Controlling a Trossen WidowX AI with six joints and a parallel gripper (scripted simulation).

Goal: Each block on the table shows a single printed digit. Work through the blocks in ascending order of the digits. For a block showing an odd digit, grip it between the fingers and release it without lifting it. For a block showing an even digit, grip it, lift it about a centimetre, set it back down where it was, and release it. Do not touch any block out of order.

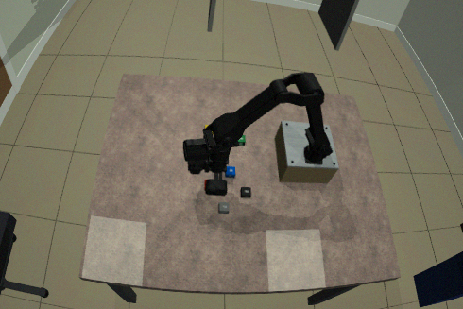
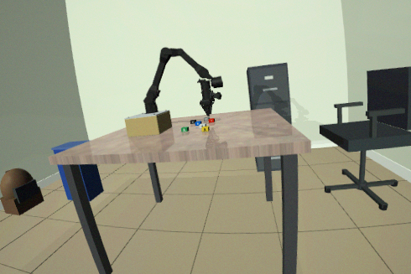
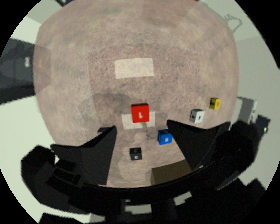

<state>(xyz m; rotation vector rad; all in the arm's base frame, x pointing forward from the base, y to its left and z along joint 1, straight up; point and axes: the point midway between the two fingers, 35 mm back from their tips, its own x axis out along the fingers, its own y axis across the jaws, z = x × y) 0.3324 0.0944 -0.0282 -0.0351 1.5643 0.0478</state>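
The red block is 10 mm ahead of my gripper tip and 30 mm below it. From my gripper tip the other things lie so: grey block (40 mm behind, 80 mm to the left, 30 mm below); blue block (60 mm behind, 60 mm to the right, 30 mm below); black block (110 mm behind, 10 mm to the left, 30 mm below).
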